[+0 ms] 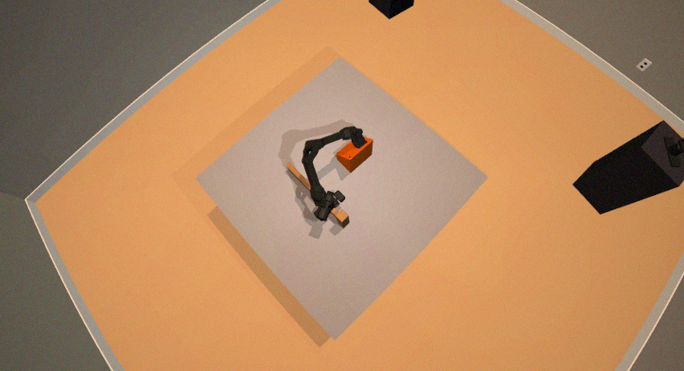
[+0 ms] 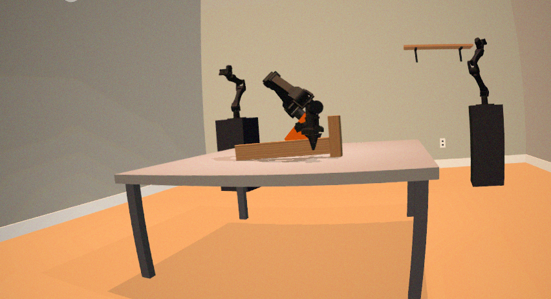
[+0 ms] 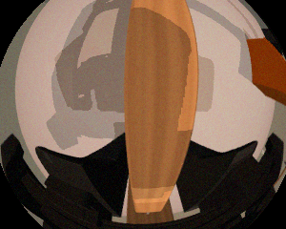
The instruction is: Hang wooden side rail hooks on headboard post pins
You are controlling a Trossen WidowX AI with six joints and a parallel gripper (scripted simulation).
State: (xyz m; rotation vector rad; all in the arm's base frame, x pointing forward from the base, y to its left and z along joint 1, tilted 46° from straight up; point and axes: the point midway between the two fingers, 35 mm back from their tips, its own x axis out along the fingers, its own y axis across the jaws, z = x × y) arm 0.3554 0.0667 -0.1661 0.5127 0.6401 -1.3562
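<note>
My gripper tip is now 100 mm to the right of the headboard post, 50 mm below it and 10 mm past it.
</note>
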